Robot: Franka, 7 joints.
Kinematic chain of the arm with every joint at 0, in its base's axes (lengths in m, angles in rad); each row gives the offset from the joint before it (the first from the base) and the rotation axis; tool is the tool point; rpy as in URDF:
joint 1: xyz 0 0 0.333 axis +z
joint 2: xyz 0 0 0 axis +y
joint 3: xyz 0 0 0.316 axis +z
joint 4: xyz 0.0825 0 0 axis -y
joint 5: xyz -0.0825 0 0.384 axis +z
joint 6: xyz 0 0 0 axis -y
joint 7: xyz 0.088 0 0 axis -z
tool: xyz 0 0 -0.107 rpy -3.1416 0 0
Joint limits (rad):
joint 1: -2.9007..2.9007
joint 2: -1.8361..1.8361
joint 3: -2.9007..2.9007
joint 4: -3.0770..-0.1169
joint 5: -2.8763..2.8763
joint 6: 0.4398..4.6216
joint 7: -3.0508..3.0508
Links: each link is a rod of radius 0.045 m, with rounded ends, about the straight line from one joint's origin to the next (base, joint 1, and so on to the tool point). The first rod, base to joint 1, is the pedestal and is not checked.
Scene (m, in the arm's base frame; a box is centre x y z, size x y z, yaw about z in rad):
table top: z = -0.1
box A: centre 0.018 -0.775 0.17 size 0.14 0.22 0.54 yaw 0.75
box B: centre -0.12 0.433 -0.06 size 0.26 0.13 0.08 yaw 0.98
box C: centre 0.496 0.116 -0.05 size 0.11 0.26 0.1 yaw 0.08
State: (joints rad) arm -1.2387 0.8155 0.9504 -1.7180 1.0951 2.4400 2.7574
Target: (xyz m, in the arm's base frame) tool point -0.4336 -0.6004 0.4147
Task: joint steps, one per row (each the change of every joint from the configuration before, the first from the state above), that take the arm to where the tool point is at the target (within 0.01 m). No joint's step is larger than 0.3 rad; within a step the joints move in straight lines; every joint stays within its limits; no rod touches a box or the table.
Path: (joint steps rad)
1: -0.1776 -0.0580 -0.1800 0.2383 -0.0104 0.0530 0.0000
2: -0.1777 -0.0581 -0.1801 0.2384 -0.0103 0.0530 0.0000
3: -0.1776 -0.0580 -0.1800 0.2383 -0.0104 0.0529 0.0000
4: -0.2504 -0.0512 -0.1388 -0.2459 0.0191 0.0188 0.0000
5: -0.2504 -0.0512 -0.1387 -0.2459 0.0192 0.0188 0.0000

